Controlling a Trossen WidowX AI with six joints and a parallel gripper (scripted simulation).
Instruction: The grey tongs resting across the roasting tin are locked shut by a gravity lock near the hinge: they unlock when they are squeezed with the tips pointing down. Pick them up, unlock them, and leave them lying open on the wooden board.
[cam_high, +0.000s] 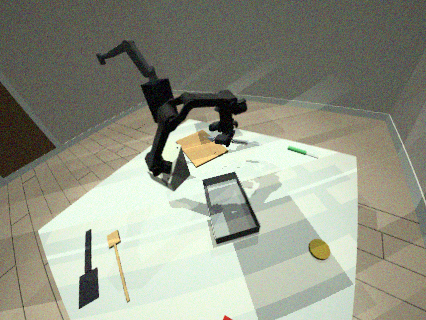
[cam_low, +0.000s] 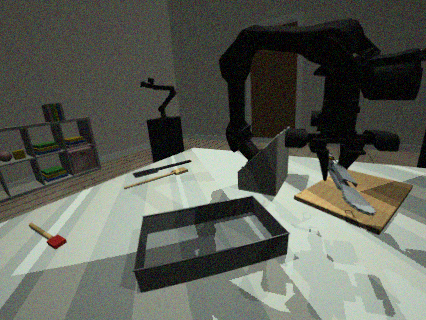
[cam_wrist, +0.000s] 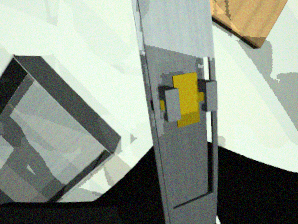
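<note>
The yellow lock piece is 40 mm behind my gripper tip and 40 mm above it. Also, from my gripper tip: black spatula 740 mm to the right, 290 mm behind, 150 mm below; grey roasting tin 240 mm to the right, 130 mm below, 100 mm ahead; wooden board 280 mm behind, 150 mm below, 120 mm to the left.
</note>
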